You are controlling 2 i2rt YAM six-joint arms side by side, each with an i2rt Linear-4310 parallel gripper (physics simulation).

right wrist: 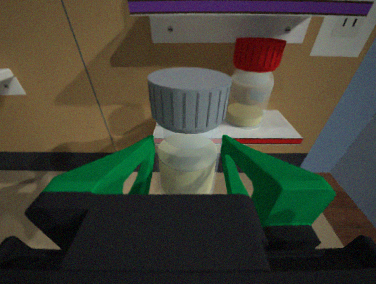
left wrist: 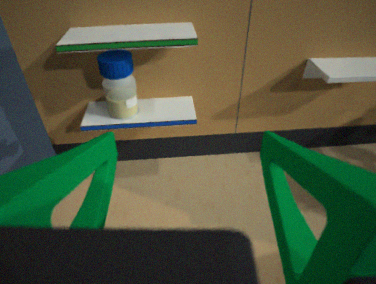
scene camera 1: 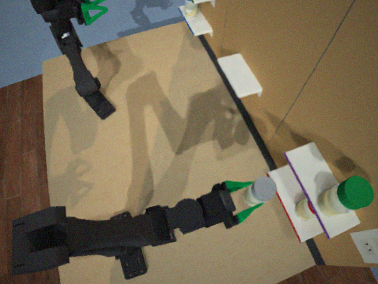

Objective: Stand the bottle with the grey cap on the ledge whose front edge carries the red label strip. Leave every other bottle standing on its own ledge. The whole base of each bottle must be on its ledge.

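Frame: origin at the left arm's base, x left, y ahead, z down, level; metres.
Seen in the pictures: left gripper, between the fingertips: (left wrist: 188, 142) (scene camera 1: 106, 2); right gripper, between the fingertips: (right wrist: 187, 141) (scene camera 1: 257, 193); left arm's base, origin of its link: (scene camera 1: 96, 101).
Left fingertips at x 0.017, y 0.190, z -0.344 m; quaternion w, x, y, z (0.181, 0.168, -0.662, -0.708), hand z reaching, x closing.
Note:
Pixels of each thing's top centre, then the offset from my left fingertips to it. "spot": a spot on its surface instead.
- bottle with the grey cap, centre of its top: (right wrist: 187, 74) (scene camera 1: 264, 186) dy -0.069, dx -0.720, dz +0.087 m
- ledge with the red label strip, centre of its top: (right wrist: 223, 121) (scene camera 1: 297, 200) dy +0.006, dx -0.808, dz +0.184 m
- red-capped bottle, centre of its top: (right wrist: 260, 39) (scene camera 1: 323, 201) dy -0.001, dx -0.838, dz +0.079 m
- blue-capped bottle, centre of its top: (left wrist: 114, 55) dy +0.329, dx -0.046, dz +0.079 m
- ledge with the blue strip, centre of its top: (left wrist: 139, 109) (scene camera 1: 194, 17) dy +0.321, dx -0.072, dz +0.184 m
- ledge with the purple strip, a spot on its surface: (scene camera 1: 307, 155) spot: dy +0.041, dx -0.742, dz +0.044 m
- green-capped bottle, centre of its top: (scene camera 1: 359, 191) dy -0.016, dx -0.840, dz -0.061 m
- ledge with a green strip, centre of its top: (left wrist: 129, 31) dy +0.321, dx -0.072, dz +0.044 m
- bare white ledge, centre of its top: (left wrist: 358, 65) (scene camera 1: 239, 72) dy +0.164, dx -0.440, dz +0.114 m
The bottle with the grey cap (scene camera 1: 262, 190) (right wrist: 189, 102) is upright between the fingers of my right gripper (scene camera 1: 244, 202) (right wrist: 187, 141), which is shut on it. It is in front of the ledge with the red label strip (scene camera 1: 284, 186) (right wrist: 280, 129), apart from it in scene camera 1. The red-capped bottle (scene camera 1: 304, 209) (right wrist: 250, 92) stands on that ledge, toward the right in the right wrist view. My left gripper (left wrist: 188, 142) is open and empty, far from the bottle. A blue-capped bottle (left wrist: 120, 87) stands on the ledge with the blue strip (left wrist: 167, 111).
The ledge with the purple strip (scene camera 1: 307, 155) (right wrist: 250, 7) is above the red-strip ledge and bears the green-capped bottle (scene camera 1: 354, 193). A ledge with a green strip (left wrist: 130, 34) is above the blue-capped bottle. A bare white ledge (scene camera 1: 240, 75) (left wrist: 350, 70) is on the wall between.

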